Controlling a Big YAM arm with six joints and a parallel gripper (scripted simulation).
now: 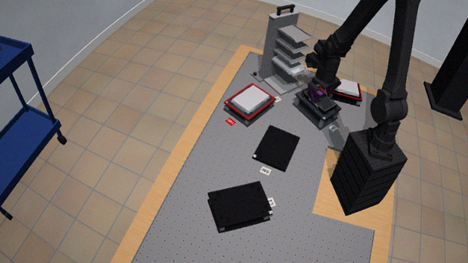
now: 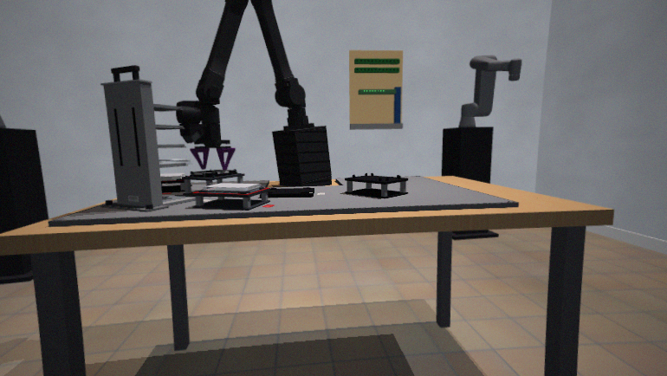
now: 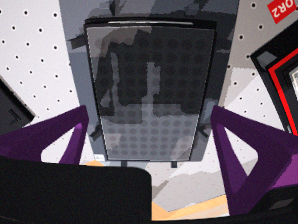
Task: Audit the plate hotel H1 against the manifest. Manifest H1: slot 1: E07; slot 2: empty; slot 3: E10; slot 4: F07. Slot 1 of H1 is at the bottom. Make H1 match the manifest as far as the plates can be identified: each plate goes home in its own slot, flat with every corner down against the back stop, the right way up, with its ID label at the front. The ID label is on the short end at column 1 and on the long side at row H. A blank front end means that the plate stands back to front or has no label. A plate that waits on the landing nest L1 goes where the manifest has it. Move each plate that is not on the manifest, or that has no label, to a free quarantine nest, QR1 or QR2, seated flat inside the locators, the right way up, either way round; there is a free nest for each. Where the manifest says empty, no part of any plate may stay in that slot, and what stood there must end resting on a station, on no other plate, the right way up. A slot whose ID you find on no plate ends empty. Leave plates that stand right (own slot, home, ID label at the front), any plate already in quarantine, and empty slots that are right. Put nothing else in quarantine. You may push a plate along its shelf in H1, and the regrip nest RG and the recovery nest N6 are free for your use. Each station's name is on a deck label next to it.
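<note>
Now: the dark plate 2 cm below my hand. The rest, counted from my hand: RG label 9 cm below, 8 cm behind, 6 cm to the left; then QR2 label 16 cm to the right, 9 cm below, 2 cm behind; then regrip nest 3 cm below.
</note>
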